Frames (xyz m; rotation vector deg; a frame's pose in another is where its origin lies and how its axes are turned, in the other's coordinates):
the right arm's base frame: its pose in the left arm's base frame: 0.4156 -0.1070 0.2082 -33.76 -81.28 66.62
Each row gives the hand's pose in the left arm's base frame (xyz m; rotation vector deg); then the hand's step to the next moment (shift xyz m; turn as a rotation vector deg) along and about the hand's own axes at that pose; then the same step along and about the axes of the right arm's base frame.
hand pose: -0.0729 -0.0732 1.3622 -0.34 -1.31 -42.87
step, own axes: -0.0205 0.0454 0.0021 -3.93 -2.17 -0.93
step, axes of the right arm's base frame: 0.0383 0.0124 -0.0294 1.44 2.46 3.59
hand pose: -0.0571 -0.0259 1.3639 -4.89 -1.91 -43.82
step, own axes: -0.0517 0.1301 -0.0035 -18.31 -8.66 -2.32
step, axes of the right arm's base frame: 0.0936 0.0488 -0.0920 8.40 9.95 15.69
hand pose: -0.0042 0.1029 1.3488 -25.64 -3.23 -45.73
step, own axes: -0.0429 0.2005 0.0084 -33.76 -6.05 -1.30
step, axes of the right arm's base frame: 0.0766 0.0965 -0.1641 19.76 20.04 19.65
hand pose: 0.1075 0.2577 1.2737 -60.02 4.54 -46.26
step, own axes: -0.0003 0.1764 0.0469 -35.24 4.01 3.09
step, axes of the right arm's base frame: -0.0091 0.1016 -0.1514 21.41 26.35 10.70
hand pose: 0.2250 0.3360 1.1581 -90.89 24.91 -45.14
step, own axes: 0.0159 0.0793 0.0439 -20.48 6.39 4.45
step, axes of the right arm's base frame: -0.0392 0.0537 -0.0636 11.14 18.64 2.93
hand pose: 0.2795 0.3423 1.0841 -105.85 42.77 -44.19
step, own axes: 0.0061 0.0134 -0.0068 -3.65 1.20 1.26
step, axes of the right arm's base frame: -0.0145 0.0039 0.0062 2.01 3.51 0.09
